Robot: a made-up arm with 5 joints.
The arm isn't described. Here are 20 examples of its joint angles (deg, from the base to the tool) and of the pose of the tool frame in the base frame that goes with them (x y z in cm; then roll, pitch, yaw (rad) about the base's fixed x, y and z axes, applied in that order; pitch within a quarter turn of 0, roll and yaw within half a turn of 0).
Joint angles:
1: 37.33 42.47 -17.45 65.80 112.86
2: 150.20 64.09 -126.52 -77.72 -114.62
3: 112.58 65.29 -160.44 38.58 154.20
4: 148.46 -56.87 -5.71 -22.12 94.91
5: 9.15 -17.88 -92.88 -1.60 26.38
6: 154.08 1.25 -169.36 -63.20 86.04
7: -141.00 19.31 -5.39 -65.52 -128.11
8: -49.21 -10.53 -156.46 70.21 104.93
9: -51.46 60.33 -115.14 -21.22 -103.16
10: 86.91 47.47 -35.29 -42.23 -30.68
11: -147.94 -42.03 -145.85 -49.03 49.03
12: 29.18 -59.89 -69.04 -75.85 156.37
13: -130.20 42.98 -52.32 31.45 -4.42
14: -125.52 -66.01 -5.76 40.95 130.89
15: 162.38 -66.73 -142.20 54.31 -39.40
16: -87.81 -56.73 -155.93 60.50 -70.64
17: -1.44 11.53 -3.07 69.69 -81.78
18: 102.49 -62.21 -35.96 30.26 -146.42
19: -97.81 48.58 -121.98 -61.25 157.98
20: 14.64 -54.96 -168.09 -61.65 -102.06
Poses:
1: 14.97 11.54 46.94 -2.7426 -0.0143 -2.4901
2: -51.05 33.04 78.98 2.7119 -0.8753 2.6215
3: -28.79 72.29 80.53 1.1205 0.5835 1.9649
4: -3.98 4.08 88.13 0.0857 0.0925 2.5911
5: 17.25 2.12 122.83 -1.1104 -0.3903 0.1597
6: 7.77 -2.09 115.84 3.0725 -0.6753 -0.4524
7: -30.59 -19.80 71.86 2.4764 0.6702 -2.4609
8: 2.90 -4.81 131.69 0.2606 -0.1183 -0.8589
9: 42.68 -58.30 72.21 2.9119 0.2438 -0.8982
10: 4.62 51.31 52.28 -2.1063 1.0463 1.5169
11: 36.82 25.94 106.41 2.4265 -0.5775 0.5595
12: -28.65 -16.43 103.21 -1.9832 -1.1383 -2.6323
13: -33.82 -34.92 47.11 1.4937 1.1849 0.8692
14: -4.87 -2.91 73.69 0.7136 1.0329 -2.1908
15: 52.64 -13.20 106.25 -2.2585 -1.1278 2.8341
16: -5.65 52.55 111.30 -2.8037 -1.0849 -1.5326
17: 9.77 -2.37 57.61 0.1435 0.2068 3.1165
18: 0.98 4.72 96.35 2.1569 0.3855 1.7888
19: -9.90 -54.92 93.66 1.1865 -0.7793 -1.7071
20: -52.96 -15.81 80.78 -0.2105 0.2566 -2.8861
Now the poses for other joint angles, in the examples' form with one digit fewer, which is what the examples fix.
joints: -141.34 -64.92 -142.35 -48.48 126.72
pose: 46.3 40.0 85.0 -2.501 -0.249 0.675
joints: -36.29 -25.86 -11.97 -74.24 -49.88
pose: 7.9 -8.9 94.4 -2.441 -0.385 -0.633
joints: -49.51 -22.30 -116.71 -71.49 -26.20
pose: -11.3 9.4 118.8 1.114 -1.038 2.277
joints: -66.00 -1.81 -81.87 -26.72 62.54
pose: 12.0 -30.5 113.5 -0.479 -0.356 -1.152
